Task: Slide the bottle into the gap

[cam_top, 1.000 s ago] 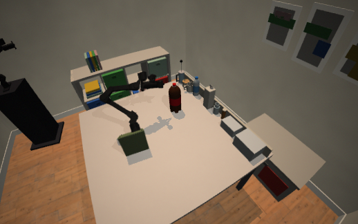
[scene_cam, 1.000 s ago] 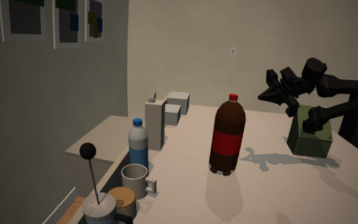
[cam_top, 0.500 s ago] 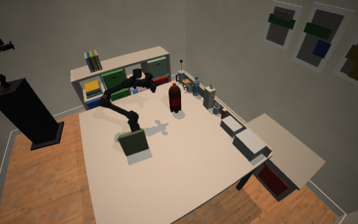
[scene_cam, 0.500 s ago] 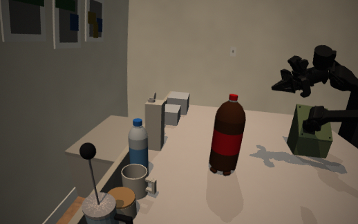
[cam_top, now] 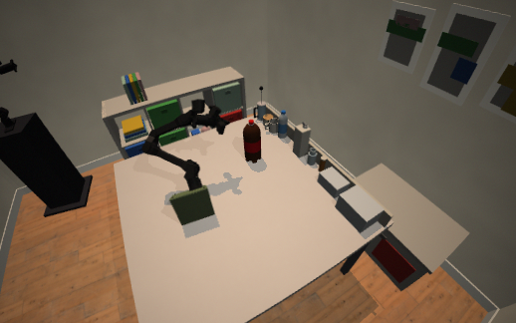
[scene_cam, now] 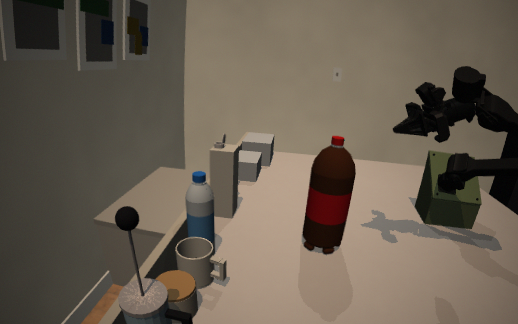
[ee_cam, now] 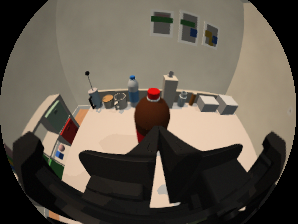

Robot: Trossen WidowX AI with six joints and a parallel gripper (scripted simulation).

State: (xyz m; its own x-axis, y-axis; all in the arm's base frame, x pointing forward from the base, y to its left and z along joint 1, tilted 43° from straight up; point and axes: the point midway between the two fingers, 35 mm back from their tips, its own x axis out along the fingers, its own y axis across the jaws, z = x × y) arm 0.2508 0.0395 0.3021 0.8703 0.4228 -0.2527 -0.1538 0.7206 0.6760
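The dark cola bottle is 16 cm ahead of my hand, 3 cm to the left of it and 20 cm below it. The rest, counted from my hand: water bottle: 44 cm ahead, 18 cm to the left, 24 cm below; then lidded jar: 40 cm ahead, 36 cm to the left, 31 cm below.
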